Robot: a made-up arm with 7 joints. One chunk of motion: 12 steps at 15 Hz.
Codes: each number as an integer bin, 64 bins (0 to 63) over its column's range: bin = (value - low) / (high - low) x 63, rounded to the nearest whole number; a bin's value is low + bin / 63 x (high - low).
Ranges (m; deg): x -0.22..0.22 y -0.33..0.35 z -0.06..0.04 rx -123..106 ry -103..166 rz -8..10
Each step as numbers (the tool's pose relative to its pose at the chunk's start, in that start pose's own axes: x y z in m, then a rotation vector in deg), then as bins.
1 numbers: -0.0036 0.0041 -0.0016 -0.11 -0.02 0.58
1 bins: 31 31 37 34 24 30
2 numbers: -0.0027 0.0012 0.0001 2.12 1.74 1.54
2 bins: 31 31 38 34 25 33
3 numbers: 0.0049 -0.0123 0.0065 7.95 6.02 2.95
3 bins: 32 29 42 36 26 38
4 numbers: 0.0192 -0.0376 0.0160 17.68 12.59 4.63
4 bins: 34 27 48 39 27 44
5 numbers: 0.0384 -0.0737 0.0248 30.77 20.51 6.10
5 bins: 37 24 53 42 29 49
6 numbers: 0.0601 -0.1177 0.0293 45.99 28.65 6.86
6 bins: 40 20 56 46 31 52
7 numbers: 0.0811 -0.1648 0.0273 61.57 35.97 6.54
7 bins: 43 15 55 51 33 51
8 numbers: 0.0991 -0.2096 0.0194 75.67 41.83 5.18
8 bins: 46 11 50 55 34 46
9 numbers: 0.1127 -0.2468 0.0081 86.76 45.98 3.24
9 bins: 48 8 43 58 35 39
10 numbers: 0.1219 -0.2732 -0.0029 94.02 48.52 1.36
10 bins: 49 5 36 60 35 33
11 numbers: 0.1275 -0.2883 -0.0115 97.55 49.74 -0.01
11 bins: 50 4 31 61 36 28
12 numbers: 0.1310 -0.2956 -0.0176 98.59 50.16 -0.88
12 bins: 50 3 27 61 36 25
